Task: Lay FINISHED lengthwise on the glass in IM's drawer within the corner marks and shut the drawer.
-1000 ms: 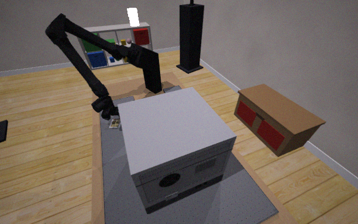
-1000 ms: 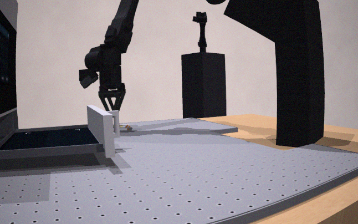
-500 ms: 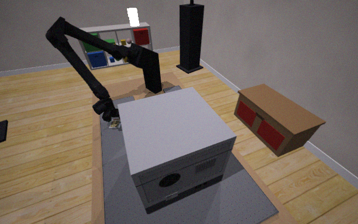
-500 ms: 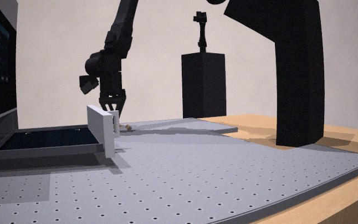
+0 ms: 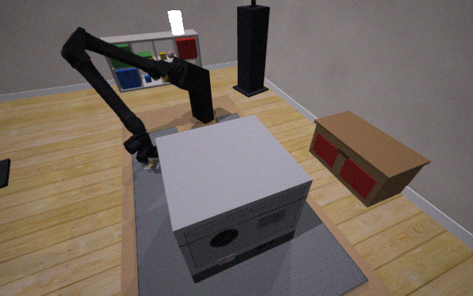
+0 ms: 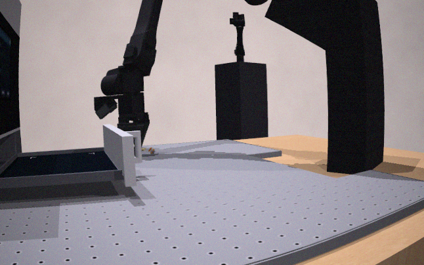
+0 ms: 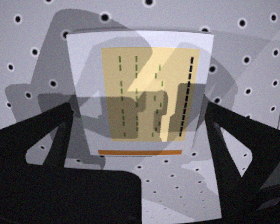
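Right now my hand is 10 mm above the finished cassette. Round my hand: drawer (270 mm ahead, 220 mm to the left, 40 mm above).
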